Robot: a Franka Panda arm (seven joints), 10 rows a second.
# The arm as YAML. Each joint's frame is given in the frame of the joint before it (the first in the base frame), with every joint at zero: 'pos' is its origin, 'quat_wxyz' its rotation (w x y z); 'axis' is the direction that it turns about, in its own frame. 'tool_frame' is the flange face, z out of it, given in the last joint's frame.
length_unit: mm
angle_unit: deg
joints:
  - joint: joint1
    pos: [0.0, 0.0, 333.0]
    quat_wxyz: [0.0, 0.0, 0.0, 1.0]
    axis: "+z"
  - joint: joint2
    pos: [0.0, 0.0, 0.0]
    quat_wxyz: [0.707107, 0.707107, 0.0, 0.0]
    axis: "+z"
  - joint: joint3
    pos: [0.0, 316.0, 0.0]
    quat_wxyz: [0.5, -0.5, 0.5, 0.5]
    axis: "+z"
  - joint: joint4
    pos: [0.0, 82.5, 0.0]
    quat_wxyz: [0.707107, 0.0, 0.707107, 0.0]
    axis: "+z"
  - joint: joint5
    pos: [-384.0, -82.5, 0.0]
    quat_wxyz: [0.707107, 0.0, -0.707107, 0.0]
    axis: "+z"
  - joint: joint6
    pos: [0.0, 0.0, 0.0]
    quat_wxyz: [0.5, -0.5, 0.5, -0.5]
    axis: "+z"
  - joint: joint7
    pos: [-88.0, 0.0, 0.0]
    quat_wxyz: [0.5, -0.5, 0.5, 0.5]
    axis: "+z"
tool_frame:
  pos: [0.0, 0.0, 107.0]
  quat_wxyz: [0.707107, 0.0, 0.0, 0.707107]
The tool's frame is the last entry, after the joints.
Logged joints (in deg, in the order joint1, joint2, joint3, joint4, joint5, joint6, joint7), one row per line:
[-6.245 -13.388 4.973 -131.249 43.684 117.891 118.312]
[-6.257 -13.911 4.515 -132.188 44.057 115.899 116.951]
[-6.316 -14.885 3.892 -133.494 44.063 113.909 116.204]
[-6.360 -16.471 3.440 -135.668 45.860 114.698 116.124]
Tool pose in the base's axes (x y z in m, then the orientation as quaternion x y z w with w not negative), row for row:
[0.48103 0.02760 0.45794 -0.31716 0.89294 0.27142 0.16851]
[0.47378 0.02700 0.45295 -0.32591 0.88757 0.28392 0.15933]
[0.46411 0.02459 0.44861 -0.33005 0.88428 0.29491 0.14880]
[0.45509 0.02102 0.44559 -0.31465 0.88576 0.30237 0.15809]
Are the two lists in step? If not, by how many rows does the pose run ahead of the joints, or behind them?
They are in step.
